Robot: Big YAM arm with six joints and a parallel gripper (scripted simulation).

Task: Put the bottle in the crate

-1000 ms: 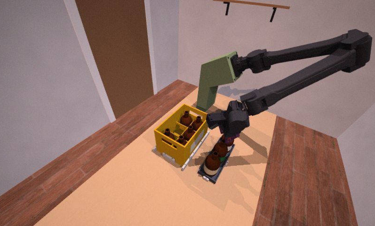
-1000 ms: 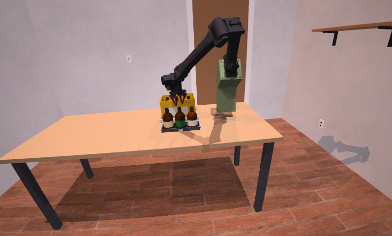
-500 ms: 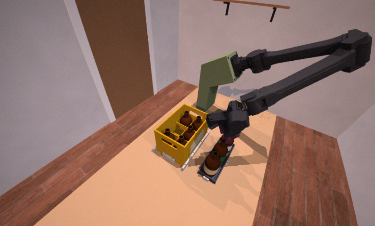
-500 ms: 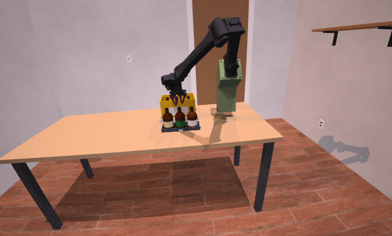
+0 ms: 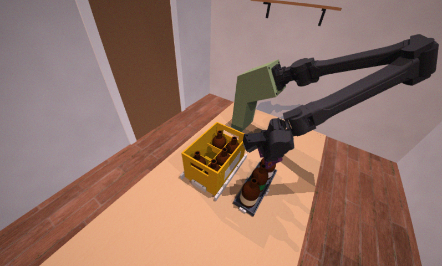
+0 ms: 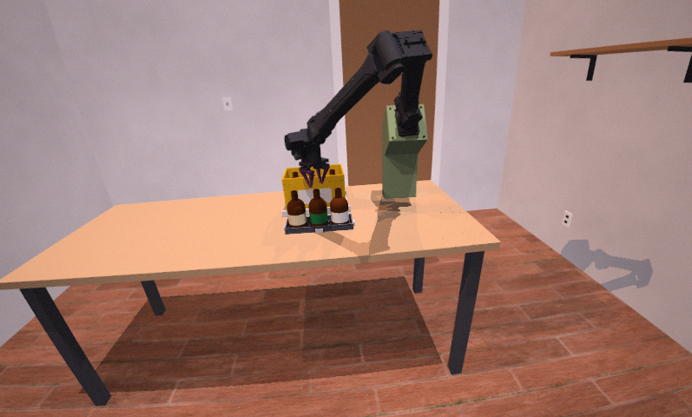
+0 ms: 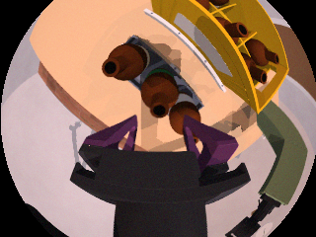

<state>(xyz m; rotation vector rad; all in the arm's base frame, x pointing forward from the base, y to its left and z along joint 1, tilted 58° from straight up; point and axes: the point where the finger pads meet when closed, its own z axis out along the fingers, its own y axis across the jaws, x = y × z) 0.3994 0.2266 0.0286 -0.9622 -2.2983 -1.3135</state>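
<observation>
My gripper is now 10 cm above the glass bottle. Round my hand: dark tray (18 cm below); then yellow crate (2 cm ahead, 22 cm to the right, 10 cm below).
</observation>
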